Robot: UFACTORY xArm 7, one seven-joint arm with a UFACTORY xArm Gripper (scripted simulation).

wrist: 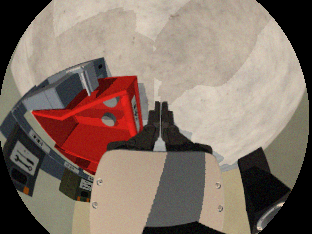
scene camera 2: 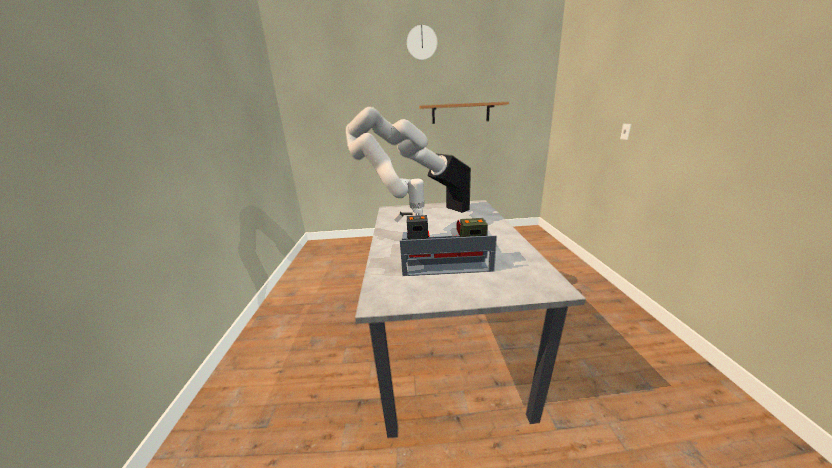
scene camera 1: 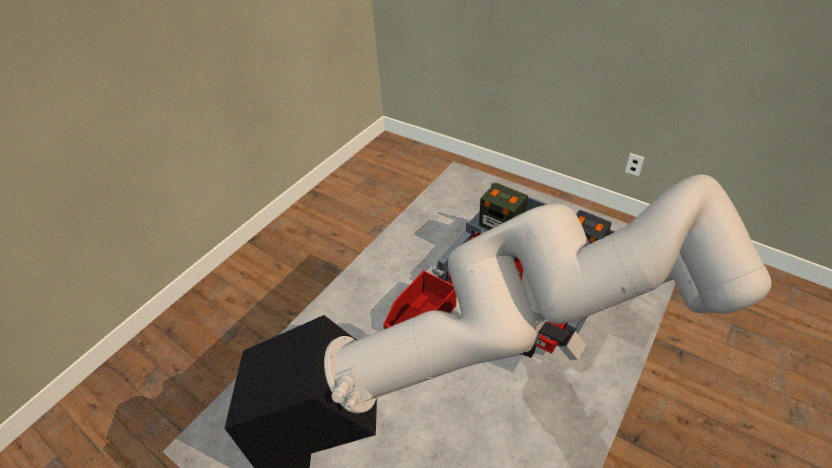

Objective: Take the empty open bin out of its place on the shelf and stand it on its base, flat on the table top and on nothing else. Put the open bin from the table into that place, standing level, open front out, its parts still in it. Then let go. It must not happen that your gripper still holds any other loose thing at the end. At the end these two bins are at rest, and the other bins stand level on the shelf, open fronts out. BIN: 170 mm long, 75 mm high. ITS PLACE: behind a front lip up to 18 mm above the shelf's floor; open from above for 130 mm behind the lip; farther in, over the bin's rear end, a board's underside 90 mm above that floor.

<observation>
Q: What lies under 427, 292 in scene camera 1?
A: A red open bin.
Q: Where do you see a red open bin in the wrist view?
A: At 84, 134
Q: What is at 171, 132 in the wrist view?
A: My gripper.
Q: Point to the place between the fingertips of my gripper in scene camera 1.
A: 526, 352
</observation>
